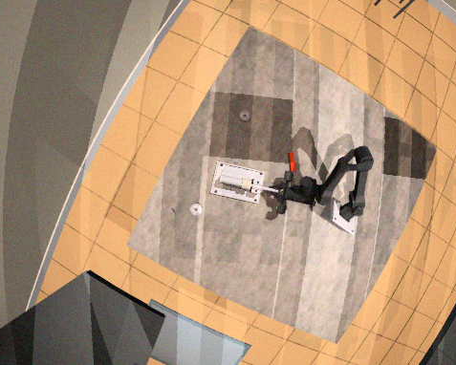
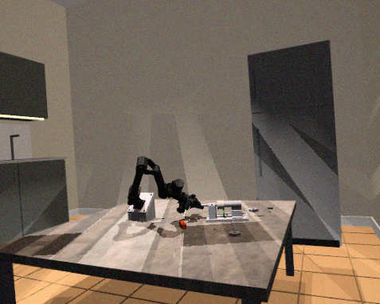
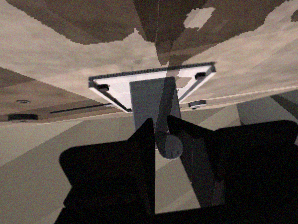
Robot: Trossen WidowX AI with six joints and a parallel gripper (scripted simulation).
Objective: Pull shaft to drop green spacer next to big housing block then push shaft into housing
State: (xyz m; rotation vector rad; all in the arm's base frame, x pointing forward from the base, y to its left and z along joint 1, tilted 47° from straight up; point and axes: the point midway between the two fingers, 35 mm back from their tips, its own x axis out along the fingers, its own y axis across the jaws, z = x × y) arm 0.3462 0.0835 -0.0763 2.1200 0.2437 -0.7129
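The cream spacer is 90 mm ahead of my gripper tip, 40 mm to the left of it and 20 mm above it. From my gripper tip the other things lie so: thin rod 220 mm ahead, 80 mm to the right, 60 mm below; then green spacer 100 mm ahead, 50 mm to the left, 30 mm below; then shaft 40 mm ahead, 20 mm to the left, 20 mm above.
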